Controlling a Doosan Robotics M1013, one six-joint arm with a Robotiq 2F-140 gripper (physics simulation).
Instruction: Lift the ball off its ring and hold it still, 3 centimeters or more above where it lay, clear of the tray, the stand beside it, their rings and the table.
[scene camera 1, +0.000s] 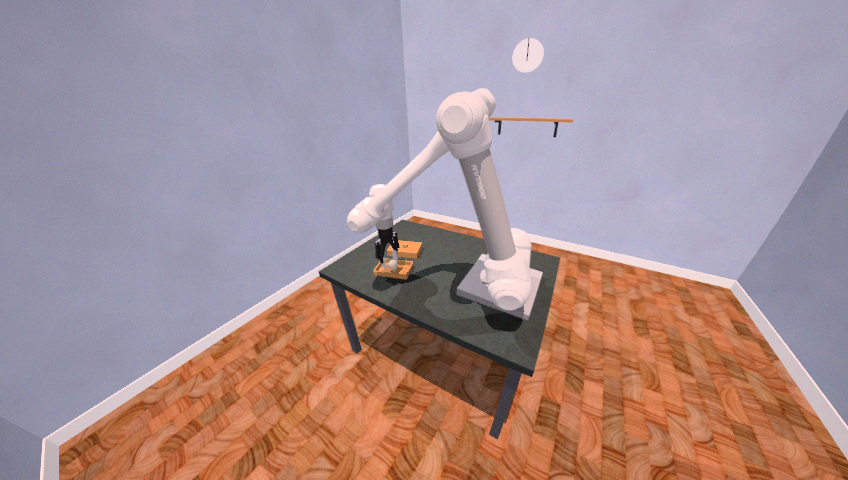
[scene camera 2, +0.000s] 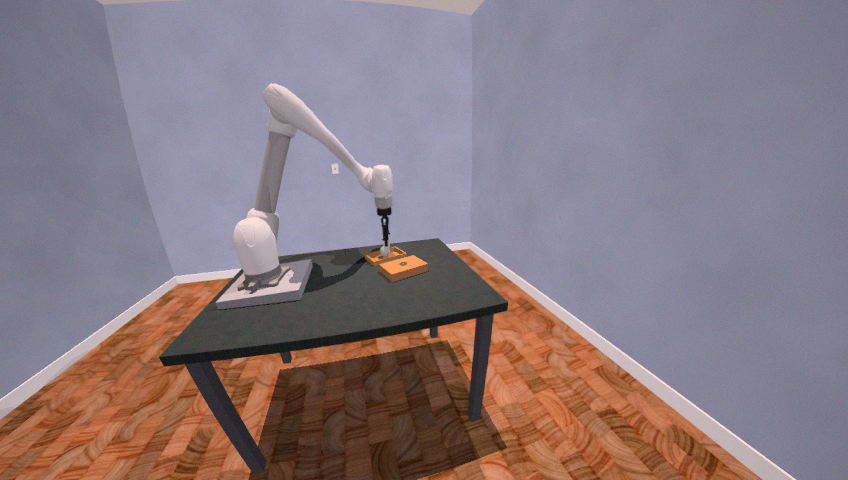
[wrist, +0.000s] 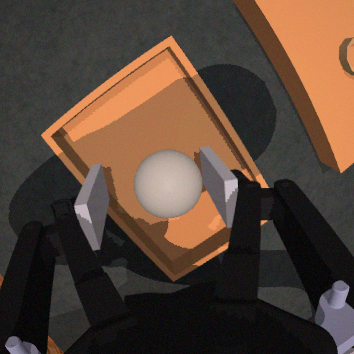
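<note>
A pale grey ball (scene camera 1: 392, 264) (scene camera 2: 385, 251) (wrist: 168, 184) sits inside the shallow orange tray (scene camera 1: 389, 275) (wrist: 107, 83). The ring under the ball is hidden in the wrist view. My gripper (scene camera 1: 389, 259) (scene camera 2: 385, 243) (wrist: 152, 173) is open and points down over the tray, with one grey finger pad on each side of the ball in the wrist view. The right pad appears close to the ball and the left pad stands farther off. The exact height of the pads beside the ball is hard to tell.
An orange stand (scene camera 1: 410, 253) (scene camera 2: 401, 271) (wrist: 305, 60) with a small ring (wrist: 343, 55) on top is beside the tray, at the upper right in the wrist view. Both are on the dark table (scene camera 1: 434, 237) (scene camera 2: 345, 315) (wrist: 50, 45). The arm's base plate (scene camera 1: 470, 285) (scene camera 2: 261, 297) is farther along the table.
</note>
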